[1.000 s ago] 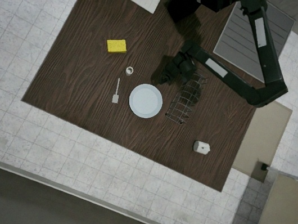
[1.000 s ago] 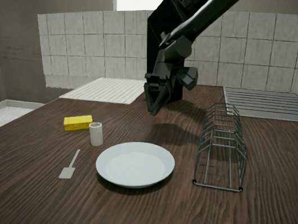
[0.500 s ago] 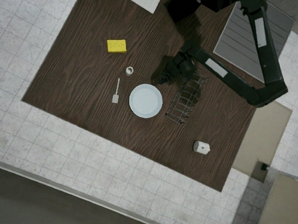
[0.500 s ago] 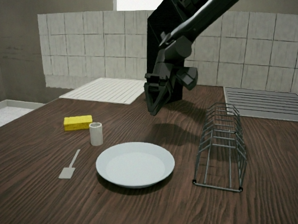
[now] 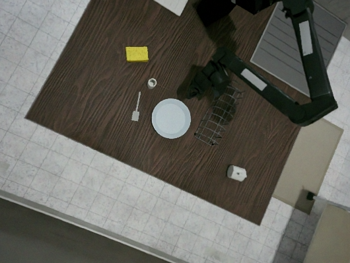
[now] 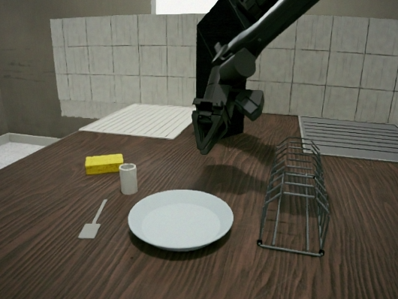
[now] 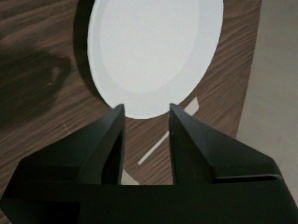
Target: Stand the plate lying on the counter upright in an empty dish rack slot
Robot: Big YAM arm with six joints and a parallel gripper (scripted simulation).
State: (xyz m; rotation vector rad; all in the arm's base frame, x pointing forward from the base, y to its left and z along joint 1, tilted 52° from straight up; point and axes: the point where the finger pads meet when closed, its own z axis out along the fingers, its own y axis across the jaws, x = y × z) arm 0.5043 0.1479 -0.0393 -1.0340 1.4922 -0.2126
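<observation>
Right now my hand is 120 mm short of the plate, 20 mm to the right of it and 110 mm above it. From my hand the other things lie so: white mat: 490 mm behind, 550 mm to the right, 120 mm below; grey draining board: 720 mm behind, 290 mm to the left, 120 mm below; white mug: 100 mm ahead, 460 mm to the left, 90 mm below.
</observation>
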